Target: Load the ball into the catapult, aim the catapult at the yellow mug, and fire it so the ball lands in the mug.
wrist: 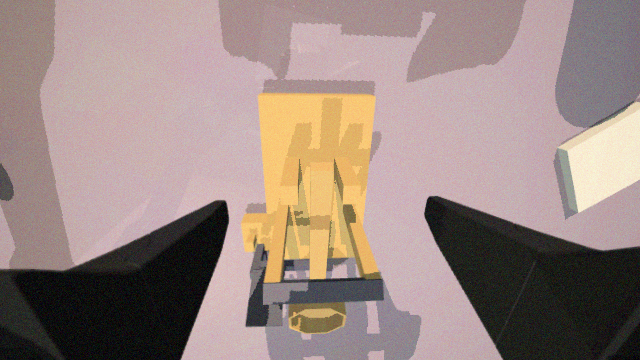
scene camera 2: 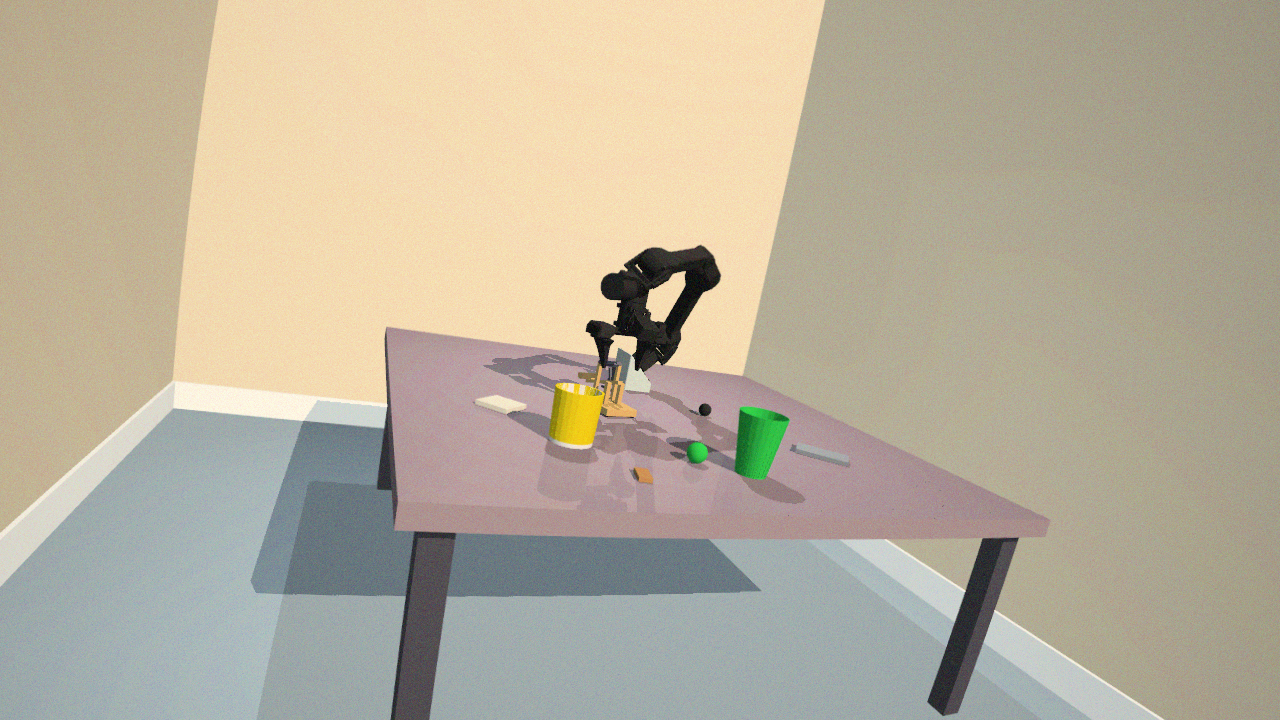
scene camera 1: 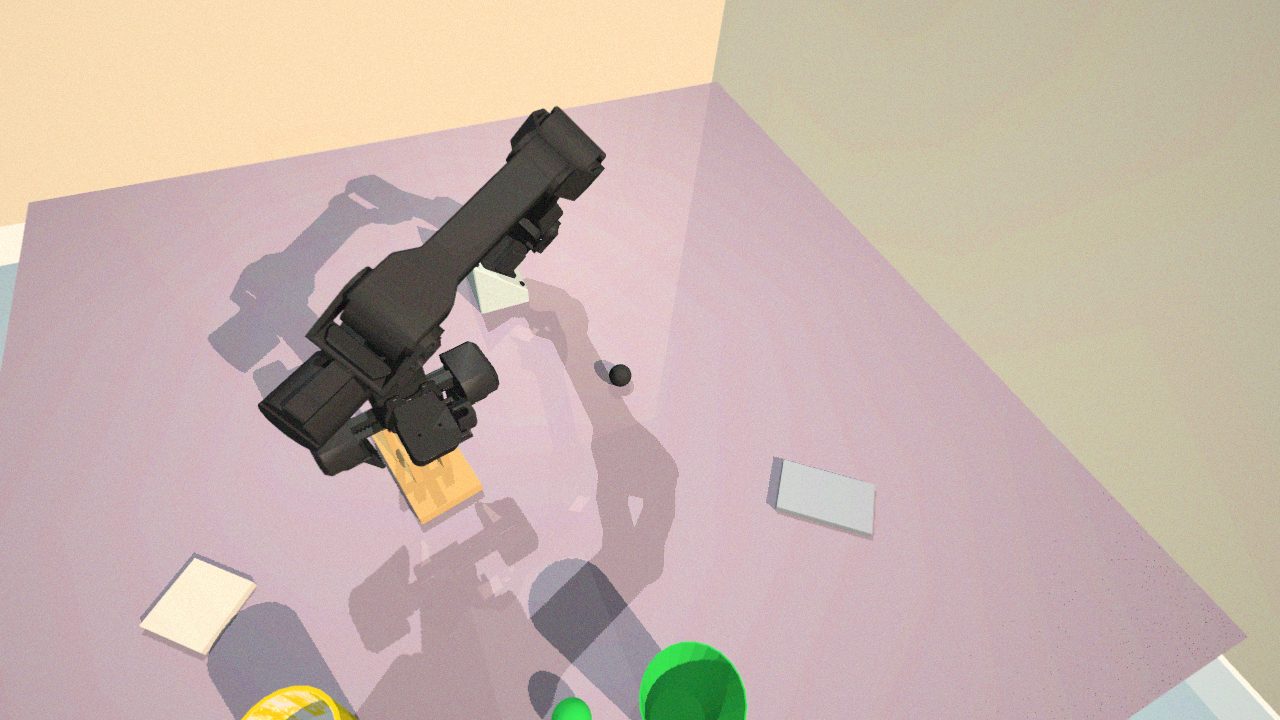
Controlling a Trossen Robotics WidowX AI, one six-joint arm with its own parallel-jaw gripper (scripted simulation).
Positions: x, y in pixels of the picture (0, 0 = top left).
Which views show my gripper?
The wrist view, scene camera 2 and scene camera 1: all of them.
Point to a grey slab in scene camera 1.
828, 498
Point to a cream slab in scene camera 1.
194, 612
